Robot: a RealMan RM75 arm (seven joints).
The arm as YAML. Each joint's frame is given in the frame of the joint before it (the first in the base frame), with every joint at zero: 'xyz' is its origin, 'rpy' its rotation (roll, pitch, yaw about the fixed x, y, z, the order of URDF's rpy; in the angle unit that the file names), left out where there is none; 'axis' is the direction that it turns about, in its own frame. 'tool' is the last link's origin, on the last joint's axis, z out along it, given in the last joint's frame.
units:
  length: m
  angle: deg
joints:
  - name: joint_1
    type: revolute
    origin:
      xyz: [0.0, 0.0, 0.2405]
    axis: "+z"
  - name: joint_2
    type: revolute
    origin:
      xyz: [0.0, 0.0, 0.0]
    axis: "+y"
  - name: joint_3
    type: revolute
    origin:
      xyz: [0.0, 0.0, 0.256]
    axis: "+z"
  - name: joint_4
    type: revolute
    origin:
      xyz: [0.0, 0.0, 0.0]
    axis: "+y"
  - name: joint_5
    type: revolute
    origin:
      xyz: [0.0, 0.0, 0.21]
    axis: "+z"
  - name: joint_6
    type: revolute
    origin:
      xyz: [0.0, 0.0, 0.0]
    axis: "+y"
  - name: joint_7
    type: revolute
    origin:
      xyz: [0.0, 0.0, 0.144]
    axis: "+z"
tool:
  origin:
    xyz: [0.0, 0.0, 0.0]
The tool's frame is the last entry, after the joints.
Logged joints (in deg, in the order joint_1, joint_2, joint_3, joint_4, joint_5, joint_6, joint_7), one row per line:
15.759 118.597 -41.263 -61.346 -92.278 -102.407 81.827
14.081 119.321 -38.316 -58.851 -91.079 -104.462 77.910
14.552 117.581 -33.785 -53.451 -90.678 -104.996 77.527
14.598 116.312 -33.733 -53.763 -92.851 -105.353 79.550
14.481 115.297 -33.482 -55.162 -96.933 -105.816 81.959
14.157 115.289 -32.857 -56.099 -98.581 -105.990 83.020
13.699 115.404 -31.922 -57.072 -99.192 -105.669 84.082
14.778 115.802 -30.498 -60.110 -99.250 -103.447 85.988
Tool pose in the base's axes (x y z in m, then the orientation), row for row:
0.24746 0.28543 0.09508 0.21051 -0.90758 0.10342 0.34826
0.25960 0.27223 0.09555 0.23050 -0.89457 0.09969 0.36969
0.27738 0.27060 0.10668 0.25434 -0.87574 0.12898 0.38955
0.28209 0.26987 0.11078 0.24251 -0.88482 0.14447 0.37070
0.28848 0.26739 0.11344 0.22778 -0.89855 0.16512 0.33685
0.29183 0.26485 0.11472 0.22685 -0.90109 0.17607 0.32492
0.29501 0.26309 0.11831 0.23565 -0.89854 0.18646 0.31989
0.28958 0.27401 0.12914 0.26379 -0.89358 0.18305 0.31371
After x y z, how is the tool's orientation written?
As a quaternion, w x y z.
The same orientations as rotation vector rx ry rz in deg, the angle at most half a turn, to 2 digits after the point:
-144.55 16.47 55.47
-140.98 15.71 58.26
-136.31 20.08 60.63
-138.57 22.62 58.05
-141.80 26.06 53.16
-142.28 27.80 51.30
-141.22 29.31 50.28
-138.41 28.35 48.59

